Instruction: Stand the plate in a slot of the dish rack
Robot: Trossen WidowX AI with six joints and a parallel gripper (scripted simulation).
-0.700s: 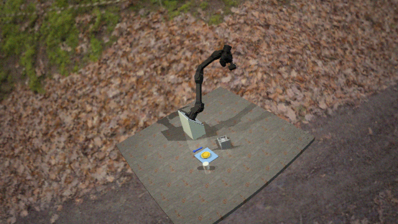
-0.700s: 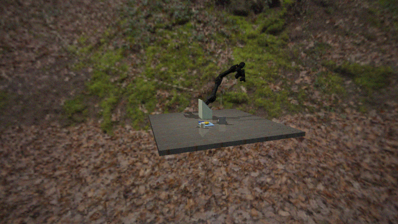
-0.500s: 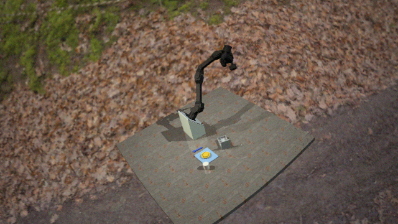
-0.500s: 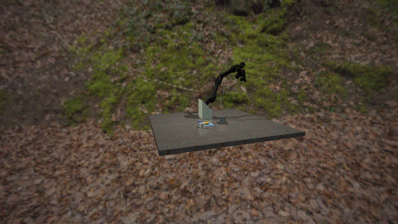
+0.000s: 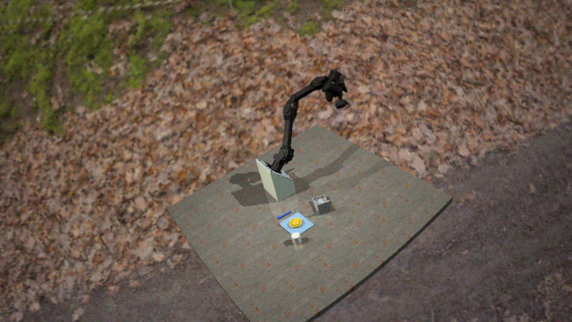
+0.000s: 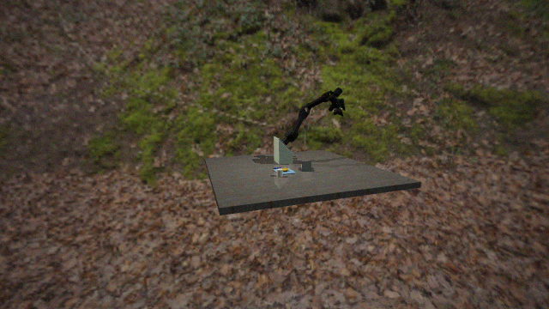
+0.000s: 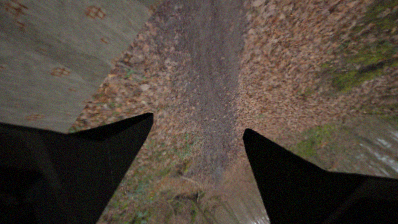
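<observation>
Now: gripper tip 610 mm to the left of the yellow plate, 410 mm above it and 310 mm short of it. From my gripper tip the other things lie so: blue spoon 640 mm to the right, 420 mm below, 200 mm ahead; then light blue mat 610 mm to the right, 420 mm below, 320 mm ahead; then dish rack 430 mm to the right, 400 mm below, 270 mm ahead.
</observation>
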